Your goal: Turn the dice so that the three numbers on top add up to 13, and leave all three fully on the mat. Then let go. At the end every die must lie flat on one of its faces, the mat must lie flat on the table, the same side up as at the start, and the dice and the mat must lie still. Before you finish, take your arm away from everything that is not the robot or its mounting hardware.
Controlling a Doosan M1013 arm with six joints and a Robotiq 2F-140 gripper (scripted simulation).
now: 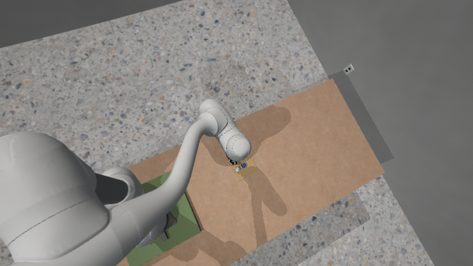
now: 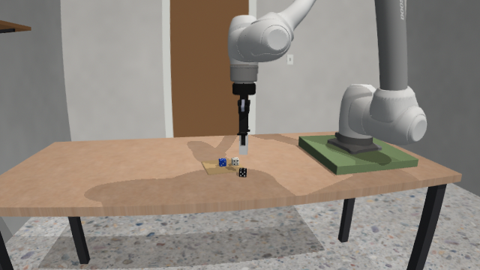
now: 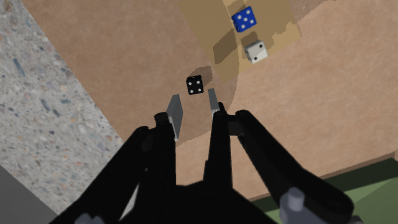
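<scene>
Right now my hand is 10 cm above the black die. From my hand the other things lie so: white die: 1 cm behind, 11 cm to the right, 10 cm below; then blue die: 4 cm ahead, 11 cm to the right, 10 cm below; then tan mat: 4 cm ahead, 11 cm to the right, 12 cm below.
</scene>
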